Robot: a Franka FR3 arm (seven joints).
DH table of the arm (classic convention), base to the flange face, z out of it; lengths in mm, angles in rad. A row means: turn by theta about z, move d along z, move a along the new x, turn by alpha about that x. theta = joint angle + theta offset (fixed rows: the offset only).
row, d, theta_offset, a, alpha
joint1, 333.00, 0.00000, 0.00, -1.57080
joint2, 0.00, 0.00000, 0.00, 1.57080
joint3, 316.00, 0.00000, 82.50, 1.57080
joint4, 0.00, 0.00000, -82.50, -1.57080
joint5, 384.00, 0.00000, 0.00, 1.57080
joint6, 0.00, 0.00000, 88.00, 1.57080
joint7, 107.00, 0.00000, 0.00, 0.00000
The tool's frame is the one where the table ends.
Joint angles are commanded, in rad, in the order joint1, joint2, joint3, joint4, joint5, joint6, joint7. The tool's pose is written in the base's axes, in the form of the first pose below.
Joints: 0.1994, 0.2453, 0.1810, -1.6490, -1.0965, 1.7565, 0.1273
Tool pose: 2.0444 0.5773 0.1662 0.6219 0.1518 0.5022
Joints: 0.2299, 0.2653, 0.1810, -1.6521, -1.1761, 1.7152, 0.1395
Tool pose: 1.9536 0.5885 0.1515 0.6208 0.1639 0.4933
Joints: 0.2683, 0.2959, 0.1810, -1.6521, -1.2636, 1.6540, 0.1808
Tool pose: 1.8574 0.5677 0.1466 0.6193 0.1793 0.4807
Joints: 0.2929, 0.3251, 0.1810, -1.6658, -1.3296, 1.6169, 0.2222
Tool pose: 1.7850 0.5575 0.1455 0.6180 0.1896 0.4617
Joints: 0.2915, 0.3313, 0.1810, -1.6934, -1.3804, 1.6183, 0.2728
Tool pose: 1.7433 0.5394 0.1728 0.6177 0.1877 0.4496
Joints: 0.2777, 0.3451, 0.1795, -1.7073, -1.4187, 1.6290, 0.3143
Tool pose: 1.7197 0.5216 0.1922 0.6223 0.1795 0.4375
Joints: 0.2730, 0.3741, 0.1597, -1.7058, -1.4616, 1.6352, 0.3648
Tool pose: 1.6914 0.4878 0.2110 0.6315 0.1673 0.4229
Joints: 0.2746, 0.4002, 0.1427, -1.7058, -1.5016, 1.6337, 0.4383
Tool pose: 1.6673 0.4388 0.2491 0.6378 0.1596 0.4094
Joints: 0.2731, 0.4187, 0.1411, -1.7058, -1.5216, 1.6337, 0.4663
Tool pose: 1.6544 0.4311 0.2614 0.6406 0.1583 0.3990
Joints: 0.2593, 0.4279, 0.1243, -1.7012, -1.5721, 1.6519, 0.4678
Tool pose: 1.6137 0.4336 0.2724 0.6496 0.1432 0.3986
